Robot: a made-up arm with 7 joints. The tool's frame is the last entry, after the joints. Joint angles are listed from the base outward. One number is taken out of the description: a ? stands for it. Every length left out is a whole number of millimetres.
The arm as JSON. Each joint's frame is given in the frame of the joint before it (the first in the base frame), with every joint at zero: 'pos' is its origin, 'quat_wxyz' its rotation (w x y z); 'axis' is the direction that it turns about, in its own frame. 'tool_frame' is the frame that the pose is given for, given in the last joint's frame.
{
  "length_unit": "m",
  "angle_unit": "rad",
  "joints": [
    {
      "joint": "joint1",
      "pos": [
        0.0,
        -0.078,
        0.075
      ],
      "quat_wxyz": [
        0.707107,
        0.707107,
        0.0,
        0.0
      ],
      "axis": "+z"
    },
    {
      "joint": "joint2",
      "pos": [
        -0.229,
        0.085,
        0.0
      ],
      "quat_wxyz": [
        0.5,
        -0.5,
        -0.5,
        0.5
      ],
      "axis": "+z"
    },
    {
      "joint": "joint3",
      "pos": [
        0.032,
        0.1,
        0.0
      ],
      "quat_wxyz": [
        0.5,
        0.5,
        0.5,
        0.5
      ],
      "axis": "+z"
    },
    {
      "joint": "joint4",
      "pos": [
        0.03,
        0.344,
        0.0
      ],
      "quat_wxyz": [
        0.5,
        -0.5,
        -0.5,
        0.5
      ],
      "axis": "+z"
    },
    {
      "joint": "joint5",
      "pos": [
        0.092,
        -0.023,
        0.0
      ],
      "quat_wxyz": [
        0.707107,
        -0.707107,
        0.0,
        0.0
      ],
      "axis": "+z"
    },
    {
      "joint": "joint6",
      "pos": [
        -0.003,
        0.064,
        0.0
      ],
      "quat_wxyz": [
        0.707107,
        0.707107,
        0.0,
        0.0
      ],
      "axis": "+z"
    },
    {
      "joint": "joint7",
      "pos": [
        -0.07,
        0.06,
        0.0
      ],
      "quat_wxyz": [
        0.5,
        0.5,
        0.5,
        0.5
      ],
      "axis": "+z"
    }
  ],
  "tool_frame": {
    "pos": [
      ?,
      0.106,
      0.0
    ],
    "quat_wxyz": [
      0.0,
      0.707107,
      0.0,
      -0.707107
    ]
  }
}
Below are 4 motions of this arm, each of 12 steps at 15 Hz.
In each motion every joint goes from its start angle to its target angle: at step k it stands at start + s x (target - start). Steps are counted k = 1, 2, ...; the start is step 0. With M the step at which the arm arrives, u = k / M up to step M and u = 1 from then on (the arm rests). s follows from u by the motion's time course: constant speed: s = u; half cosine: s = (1 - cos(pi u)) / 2; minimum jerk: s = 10 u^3 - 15 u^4 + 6 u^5.
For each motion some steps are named. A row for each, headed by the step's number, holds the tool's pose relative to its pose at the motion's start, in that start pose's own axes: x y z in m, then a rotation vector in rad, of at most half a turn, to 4 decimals.
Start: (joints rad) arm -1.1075 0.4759 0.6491 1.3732 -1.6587 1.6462 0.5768
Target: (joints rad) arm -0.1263 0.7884 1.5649 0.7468 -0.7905 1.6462 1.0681
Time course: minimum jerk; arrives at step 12
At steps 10, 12:
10: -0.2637 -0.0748 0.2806 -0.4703 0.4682 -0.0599
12: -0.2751 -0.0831 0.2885 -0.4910 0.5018 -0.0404

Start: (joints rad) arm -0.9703 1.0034 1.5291 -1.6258 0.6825 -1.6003 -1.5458
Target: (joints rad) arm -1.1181 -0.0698 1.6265 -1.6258 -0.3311 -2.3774 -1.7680
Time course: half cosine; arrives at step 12
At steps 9, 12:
9: 0.1747 0.0365 0.1356 -0.6564 -0.2059 0.3518
12: 0.2140 0.0924 0.1533 -0.6870 -0.3299 0.4544

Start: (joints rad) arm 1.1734 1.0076 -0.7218 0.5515 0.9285 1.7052 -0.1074
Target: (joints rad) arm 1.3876 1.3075 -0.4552 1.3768 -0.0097 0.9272 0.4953
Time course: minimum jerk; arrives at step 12
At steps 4, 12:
4: -0.0419 0.0157 0.0286 0.0949 -0.0140 -0.1703
12: -0.0841 0.1221 0.1660 0.4856 -0.2862 -0.2025

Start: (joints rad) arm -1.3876 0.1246 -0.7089 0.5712 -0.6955 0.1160 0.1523
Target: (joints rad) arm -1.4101 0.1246 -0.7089 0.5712 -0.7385 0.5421 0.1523
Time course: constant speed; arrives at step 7
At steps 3, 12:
3: 0.0705 -0.0010 0.0213 0.0059 -0.1754 -0.0046
12: 0.1577 -0.0009 0.0672 0.0202 -0.4090 -0.0125

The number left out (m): 0.345
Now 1 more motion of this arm.
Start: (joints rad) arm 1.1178 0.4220 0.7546 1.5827 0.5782 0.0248 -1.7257
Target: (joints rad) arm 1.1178 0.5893 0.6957 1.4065 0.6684 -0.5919 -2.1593
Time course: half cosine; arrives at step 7
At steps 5, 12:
5: -0.0128 0.0208 -0.0128 0.1563 -0.2285 -0.6179
12: -0.0006 0.0184 -0.0101 0.1814 -0.3238 -0.7392

